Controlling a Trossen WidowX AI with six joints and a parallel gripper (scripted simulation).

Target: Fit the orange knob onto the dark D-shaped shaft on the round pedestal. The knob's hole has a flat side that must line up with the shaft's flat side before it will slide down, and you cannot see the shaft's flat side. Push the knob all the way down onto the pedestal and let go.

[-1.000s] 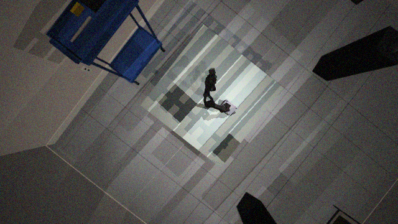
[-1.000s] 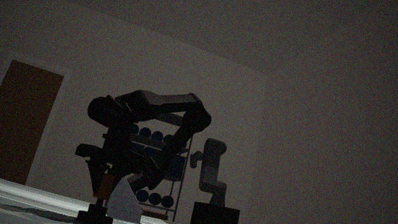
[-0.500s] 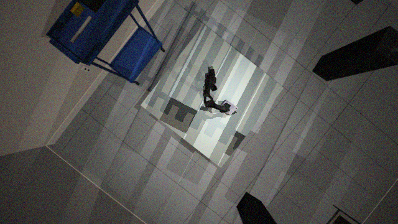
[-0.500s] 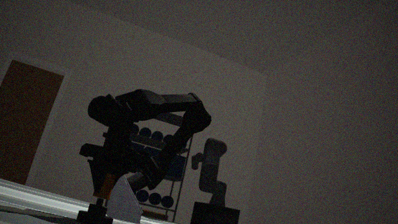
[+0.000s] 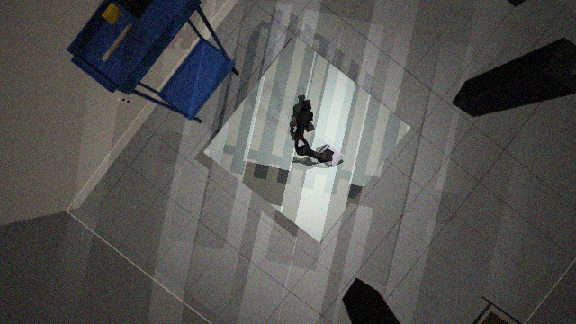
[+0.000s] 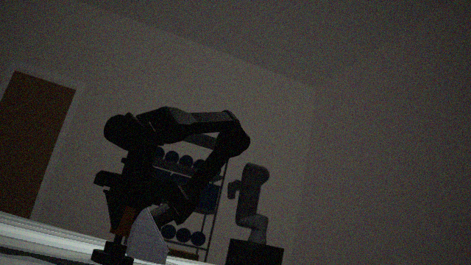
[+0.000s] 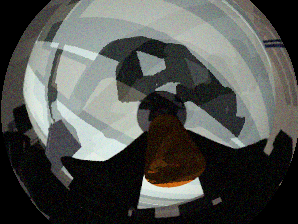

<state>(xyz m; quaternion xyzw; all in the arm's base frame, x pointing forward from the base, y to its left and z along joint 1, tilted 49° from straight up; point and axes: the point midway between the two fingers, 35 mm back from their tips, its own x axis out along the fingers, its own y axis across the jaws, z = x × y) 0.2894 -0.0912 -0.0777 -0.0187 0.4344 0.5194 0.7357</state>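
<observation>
My gripper tip is 2 cm below the orange knob. The rest, counted from my gripper tip: dark round pedestal (4 cm below).
</observation>
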